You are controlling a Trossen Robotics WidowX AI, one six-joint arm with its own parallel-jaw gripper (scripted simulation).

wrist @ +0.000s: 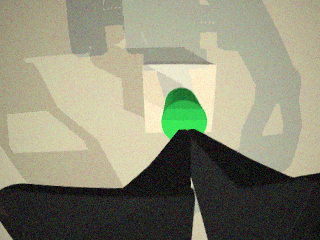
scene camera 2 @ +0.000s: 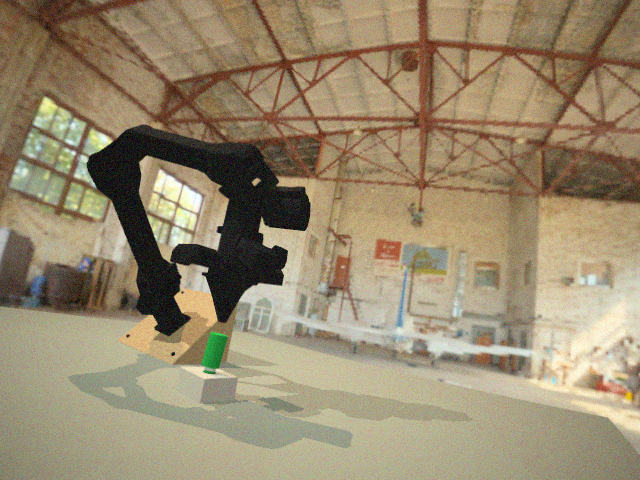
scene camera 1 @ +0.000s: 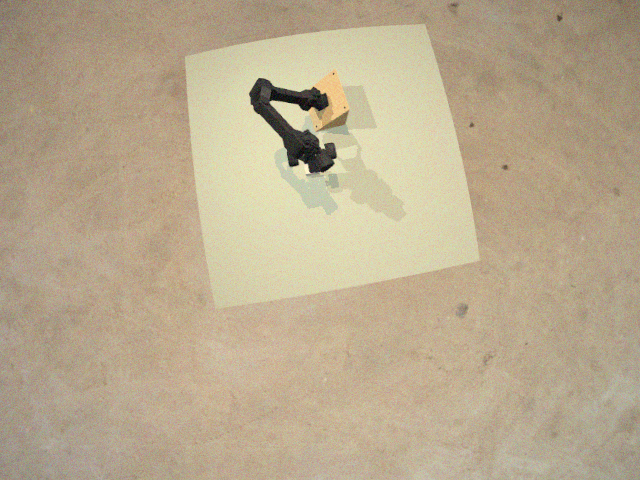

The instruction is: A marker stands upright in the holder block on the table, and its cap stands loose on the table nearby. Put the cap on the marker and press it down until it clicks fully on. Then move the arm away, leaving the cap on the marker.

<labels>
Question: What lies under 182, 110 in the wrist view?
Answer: A green cap.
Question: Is my gripper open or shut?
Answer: Shut.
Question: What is my gripper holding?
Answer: Nothing.
</labels>
